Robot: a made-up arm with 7 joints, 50 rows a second.
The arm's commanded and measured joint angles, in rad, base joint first. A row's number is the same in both.
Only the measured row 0 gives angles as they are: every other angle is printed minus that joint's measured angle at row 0.
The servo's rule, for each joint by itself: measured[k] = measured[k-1] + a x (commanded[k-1-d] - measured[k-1]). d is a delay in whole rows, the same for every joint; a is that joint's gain. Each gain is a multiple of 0.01, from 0.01 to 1. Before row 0 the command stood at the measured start. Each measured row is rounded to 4 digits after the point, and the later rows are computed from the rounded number. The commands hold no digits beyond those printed.
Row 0, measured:
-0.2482, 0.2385, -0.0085, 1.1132, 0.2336, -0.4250, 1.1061
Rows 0 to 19, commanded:
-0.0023, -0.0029, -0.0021, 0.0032, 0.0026, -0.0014, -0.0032
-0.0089, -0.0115, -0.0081, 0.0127, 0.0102, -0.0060, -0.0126
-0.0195, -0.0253, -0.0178, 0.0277, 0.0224, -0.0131, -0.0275
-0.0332, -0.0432, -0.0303, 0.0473, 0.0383, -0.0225, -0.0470
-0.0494, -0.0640, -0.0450, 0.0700, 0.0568, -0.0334, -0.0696
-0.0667, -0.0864, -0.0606, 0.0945, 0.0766, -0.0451, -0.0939
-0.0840, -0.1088, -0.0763, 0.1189, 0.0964, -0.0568, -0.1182
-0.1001, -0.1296, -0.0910, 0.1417, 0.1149, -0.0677, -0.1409
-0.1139, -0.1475, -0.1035, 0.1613, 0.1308, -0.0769, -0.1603
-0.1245, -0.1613, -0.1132, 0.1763, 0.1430, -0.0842, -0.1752
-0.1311, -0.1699, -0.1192, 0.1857, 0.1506, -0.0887, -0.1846
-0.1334, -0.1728, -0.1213, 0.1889, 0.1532, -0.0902, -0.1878
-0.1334, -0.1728, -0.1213, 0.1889, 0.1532, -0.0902, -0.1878
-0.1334, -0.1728, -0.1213, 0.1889, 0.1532, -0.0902, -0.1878
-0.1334, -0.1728, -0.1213, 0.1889, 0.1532, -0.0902, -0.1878
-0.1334, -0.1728, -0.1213, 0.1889, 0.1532, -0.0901, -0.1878
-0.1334, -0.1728, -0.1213, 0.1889, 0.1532, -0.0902, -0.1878
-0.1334, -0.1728, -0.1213, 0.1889, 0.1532, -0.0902, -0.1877
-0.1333, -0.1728, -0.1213, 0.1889, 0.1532, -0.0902, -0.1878
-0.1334, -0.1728, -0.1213, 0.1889, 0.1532, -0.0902, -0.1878
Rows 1 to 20, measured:
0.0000, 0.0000, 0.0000, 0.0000, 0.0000, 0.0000, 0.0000
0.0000, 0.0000, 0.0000, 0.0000, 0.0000, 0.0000, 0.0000
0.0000, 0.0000, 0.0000, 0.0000, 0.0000, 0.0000, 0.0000
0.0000, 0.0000, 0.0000, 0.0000, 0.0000, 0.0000, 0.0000
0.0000, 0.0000, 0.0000, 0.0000, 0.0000, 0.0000, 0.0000
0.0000, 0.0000, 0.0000, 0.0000, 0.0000, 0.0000, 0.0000
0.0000, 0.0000, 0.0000, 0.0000, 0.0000, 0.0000, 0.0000
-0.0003, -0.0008, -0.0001, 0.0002, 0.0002, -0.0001, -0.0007
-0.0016, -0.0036, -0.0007, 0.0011, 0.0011, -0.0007, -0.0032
-0.0043, -0.0092, -0.0019, 0.0030, 0.0030, -0.0019, -0.0083
-0.0086, -0.0180, -0.0039, 0.0061, 0.0062, -0.0040, -0.0164
-0.0147, -0.0300, -0.0068, 0.0106, 0.0108, -0.0069, -0.0276
-0.0225, -0.0447, -0.0106, 0.0165, 0.0167, -0.0107, -0.0415
-0.0317, -0.0614, -0.0152, 0.0237, 0.0239, -0.0153, -0.0576
-0.0420, -0.0791, -0.0205, 0.0320, 0.0321, -0.0205, -0.0751
-0.0528, -0.0969, -0.0263, 0.0411, 0.0410, -0.0261, -0.0930
-0.0636, -0.1136, -0.0324, 0.0506, 0.0502, -0.0319, -0.1103
-0.0737, -0.1282, -0.0385, 0.0601, 0.0592, -0.0376, -0.1259
-0.0827, -0.1398, -0.0443, 0.0691, 0.0677, -0.0429, -0.1389
-0.0903, -0.1484, -0.0497, 0.0775, 0.0754, -0.0476, -0.1492
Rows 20 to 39, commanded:
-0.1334, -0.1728, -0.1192, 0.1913, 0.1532, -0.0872, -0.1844
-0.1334, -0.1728, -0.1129, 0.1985, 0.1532, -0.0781, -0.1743
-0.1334, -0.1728, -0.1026, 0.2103, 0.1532, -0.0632, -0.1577
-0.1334, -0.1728, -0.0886, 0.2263, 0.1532, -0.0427, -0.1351
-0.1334, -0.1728, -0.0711, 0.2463, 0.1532, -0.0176, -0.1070
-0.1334, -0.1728, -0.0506, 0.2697, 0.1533, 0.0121, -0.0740
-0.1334, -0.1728, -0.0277, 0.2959, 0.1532, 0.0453, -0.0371
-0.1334, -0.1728, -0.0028, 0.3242, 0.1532, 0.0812, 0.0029
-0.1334, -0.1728, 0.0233, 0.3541, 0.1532, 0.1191, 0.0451
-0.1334, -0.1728, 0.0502, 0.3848, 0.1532, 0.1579, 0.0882
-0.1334, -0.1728, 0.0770, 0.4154, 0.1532, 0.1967, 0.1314
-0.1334, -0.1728, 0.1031, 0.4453, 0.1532, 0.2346, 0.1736
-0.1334, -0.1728, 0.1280, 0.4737, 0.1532, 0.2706, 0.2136
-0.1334, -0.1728, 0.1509, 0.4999, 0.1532, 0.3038, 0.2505
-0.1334, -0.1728, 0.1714, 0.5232, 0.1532, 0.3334, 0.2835
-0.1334, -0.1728, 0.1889, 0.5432, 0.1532, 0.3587, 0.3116
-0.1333, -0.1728, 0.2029, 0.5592, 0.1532, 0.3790, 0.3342
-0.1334, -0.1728, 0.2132, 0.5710, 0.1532, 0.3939, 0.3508
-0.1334, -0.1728, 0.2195, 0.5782, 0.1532, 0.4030, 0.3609
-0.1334, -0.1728, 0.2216, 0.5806, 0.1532, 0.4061, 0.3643
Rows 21 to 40, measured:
-0.0968, -0.1547, -0.0547, 0.0853, 0.0824, -0.0519, -0.1573
-0.1023, -0.1594, -0.0594, 0.0926, 0.0888, -0.0557, -0.1637
-0.1070, -0.1629, -0.0637, 0.0993, 0.0946, -0.0591, -0.1688
-0.1110, -0.1655, -0.0677, 0.1056, 0.0999, -0.0622, -0.1728
-0.1144, -0.1674, -0.0715, 0.1114, 0.1047, -0.0650, -0.1759
-0.1172, -0.1688, -0.0750, 0.1168, 0.1091, -0.0675, -0.1784
-0.1196, -0.1698, -0.0782, 0.1218, 0.1131, -0.0698, -0.1804
-0.1217, -0.1706, -0.0811, 0.1267, 0.1167, -0.0715, -0.1812
-0.1235, -0.1712, -0.0833, 0.1317, 0.1200, -0.0722, -0.1798
-0.1250, -0.1716, -0.0847, 0.1372, 0.1230, -0.0713, -0.1752
-0.1263, -0.1719, -0.0850, 0.1434, 0.1257, -0.0684, -0.1668
-0.1274, -0.1721, -0.0840, 0.1506, 0.1282, -0.0633, -0.1542
-0.1283, -0.1723, -0.0817, 0.1589, 0.1305, -0.0558, -0.1374
-0.1291, -0.1724, -0.0779, 0.1685, 0.1325, -0.0457, -0.1163
-0.1297, -0.1725, -0.0726, 0.1794, 0.1344, -0.0330, -0.0913
-0.1303, -0.1726, -0.0659, 0.1916, 0.1361, -0.0178, -0.0627
-0.1308, -0.1727, -0.0578, 0.2051, 0.1376, -0.0002, -0.0310
-0.1312, -0.1727, -0.0484, 0.2198, 0.1390, 0.0195, 0.0031
-0.1315, -0.1727, -0.0378, 0.2356, 0.1403, 0.0410, 0.0389
-0.1318, -0.1727, -0.0262, 0.2523, 0.1415, 0.0640, 0.0756

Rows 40 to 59, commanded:
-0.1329, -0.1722, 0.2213, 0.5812, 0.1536, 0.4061, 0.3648
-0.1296, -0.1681, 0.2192, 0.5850, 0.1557, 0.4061, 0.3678
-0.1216, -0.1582, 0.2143, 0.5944, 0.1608, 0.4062, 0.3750
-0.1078, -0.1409, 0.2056, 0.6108, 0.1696, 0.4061, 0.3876
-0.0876, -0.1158, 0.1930, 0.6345, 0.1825, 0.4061, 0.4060
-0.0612, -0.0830, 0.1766, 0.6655, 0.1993, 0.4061, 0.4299
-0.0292, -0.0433, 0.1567, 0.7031, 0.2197, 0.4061, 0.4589
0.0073, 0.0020, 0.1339, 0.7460, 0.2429, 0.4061, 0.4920
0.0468, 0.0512, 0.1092, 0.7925, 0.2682, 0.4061, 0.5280
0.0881, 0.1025, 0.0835, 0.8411, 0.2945, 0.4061, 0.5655
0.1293, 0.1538, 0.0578, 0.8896, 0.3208, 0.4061, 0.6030
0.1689, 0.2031, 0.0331, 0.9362, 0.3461, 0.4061, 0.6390
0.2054, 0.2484, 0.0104, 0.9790, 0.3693, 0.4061, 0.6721
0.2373, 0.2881, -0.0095, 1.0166, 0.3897, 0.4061, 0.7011
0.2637, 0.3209, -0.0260, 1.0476, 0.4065, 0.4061, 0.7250
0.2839, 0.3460, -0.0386, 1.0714, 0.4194, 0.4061, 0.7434
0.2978, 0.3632, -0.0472, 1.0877, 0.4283, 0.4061, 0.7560
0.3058, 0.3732, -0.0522, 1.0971, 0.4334, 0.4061, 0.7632
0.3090, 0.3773, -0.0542, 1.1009, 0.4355, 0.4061, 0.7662
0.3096, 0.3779, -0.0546, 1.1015, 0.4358, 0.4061, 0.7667
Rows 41 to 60, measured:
-0.1320, -0.1727, -0.0138, 0.2696, 0.1426, 0.0880, 0.1123
-0.1322, -0.1727, -0.0008, 0.2874, 0.1436, 0.1125, 0.1483
-0.1324, -0.1727, 0.0125, 0.3053, 0.1445, 0.1371, 0.1826
-0.1325, -0.1727, 0.0258, 0.3231, 0.1453, 0.1613, 0.2144
-0.1326, -0.1727, 0.0389, 0.3405, 0.1460, 0.1846, 0.2430
-0.1327, -0.1727, 0.0515, 0.3571, 0.1466, 0.2064, 0.2678
-0.1328, -0.1727, 0.0634, 0.3727, 0.1472, 0.2264, 0.2881
-0.1328, -0.1726, 0.0745, 0.3873, 0.1478, 0.2444, 0.3042
-0.1323, -0.1714, 0.0846, 0.4011, 0.1485, 0.2606, 0.3176
-0.1307, -0.1680, 0.0937, 0.4146, 0.1496, 0.2752, 0.3297
-0.1273, -0.1610, 0.1015, 0.4283, 0.1514, 0.2883, 0.3419
-0.1213, -0.1492, 0.1079, 0.4427, 0.1542, 0.3001, 0.3554
-0.1123, -0.1320, 0.1127, 0.4583, 0.1583, 0.3107, 0.3710
-0.0998, -0.1089, 0.1158, 0.4754, 0.1638, 0.3202, 0.3895
-0.0837, -0.0801, 0.1171, 0.4943, 0.1709, 0.3288, 0.4110
-0.0641, -0.0460, 0.1165, 0.5152, 0.1797, 0.3365, 0.4356
-0.0413, -0.0074, 0.1142, 0.5380, 0.1900, 0.3435, 0.4629
-0.0157, 0.0345, 0.1103, 0.5626, 0.2018, 0.3498, 0.4923
0.0120, 0.0783, 0.1049, 0.5888, 0.2148, 0.3554, 0.5231
0.0410, 0.1225, 0.0983, 0.6161, 0.2287, 0.3605, 0.5544

